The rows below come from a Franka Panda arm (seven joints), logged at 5 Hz.
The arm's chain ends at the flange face. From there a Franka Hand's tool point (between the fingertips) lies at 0.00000 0.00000 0.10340 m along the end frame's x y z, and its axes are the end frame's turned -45 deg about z.
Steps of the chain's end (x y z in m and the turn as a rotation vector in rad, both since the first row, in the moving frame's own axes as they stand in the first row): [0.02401, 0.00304, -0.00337, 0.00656, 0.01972, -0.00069]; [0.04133, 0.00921, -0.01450, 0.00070, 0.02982, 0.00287]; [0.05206, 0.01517, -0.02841, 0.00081, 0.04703, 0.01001]
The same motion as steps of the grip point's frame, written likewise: [0.01675, 0.02009, -0.00339, -0.00931, 0.01858, -0.00069]; [0.02494, 0.03787, -0.01455, -0.02059, 0.02158, 0.00287]; [0.02956, 0.05093, -0.02852, -0.03268, 0.03383, 0.01001]
